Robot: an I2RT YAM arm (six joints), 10 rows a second.
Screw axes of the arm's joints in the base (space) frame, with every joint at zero. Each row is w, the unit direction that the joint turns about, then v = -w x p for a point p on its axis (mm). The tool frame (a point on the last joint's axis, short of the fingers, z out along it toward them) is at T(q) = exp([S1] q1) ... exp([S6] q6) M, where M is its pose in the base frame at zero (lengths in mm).
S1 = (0, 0, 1, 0, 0, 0)
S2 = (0, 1, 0, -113.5, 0, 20)
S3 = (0, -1, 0, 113.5, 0, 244)
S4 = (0, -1, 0, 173.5, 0, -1)
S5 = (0, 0, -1, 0, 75, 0)
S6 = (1, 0, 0, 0, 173.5, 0)
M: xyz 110.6 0 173.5 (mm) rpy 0 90 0 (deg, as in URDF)
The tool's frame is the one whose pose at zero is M.
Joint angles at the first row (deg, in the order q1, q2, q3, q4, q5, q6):
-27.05 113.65 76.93 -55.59 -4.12 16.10
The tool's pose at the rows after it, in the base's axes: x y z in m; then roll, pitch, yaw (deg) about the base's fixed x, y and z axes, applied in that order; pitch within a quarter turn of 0, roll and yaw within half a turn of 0:
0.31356 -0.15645 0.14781 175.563 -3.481 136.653
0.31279 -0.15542 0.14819 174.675 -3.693 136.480
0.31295 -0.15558 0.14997 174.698 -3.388 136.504
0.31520 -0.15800 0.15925 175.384 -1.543 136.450
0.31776 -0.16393 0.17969 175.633 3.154 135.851
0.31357 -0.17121 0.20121 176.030 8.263 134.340
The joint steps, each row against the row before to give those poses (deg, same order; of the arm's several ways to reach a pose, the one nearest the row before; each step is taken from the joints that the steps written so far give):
0.00 -0.77 -1.05 0.50 -1.12 0.24
0.00 -0.28 -0.33 0.11 -0.91 0.19
0.00 -0.22 0.13 -0.07 0.11 -0.02
-0.06 -0.75 1.24 -0.41 1.18 -0.02
-0.51 -2.14 1.88 0.41 1.57 0.05
-1.16 -3.12 0.66 1.01 1.88 0.17

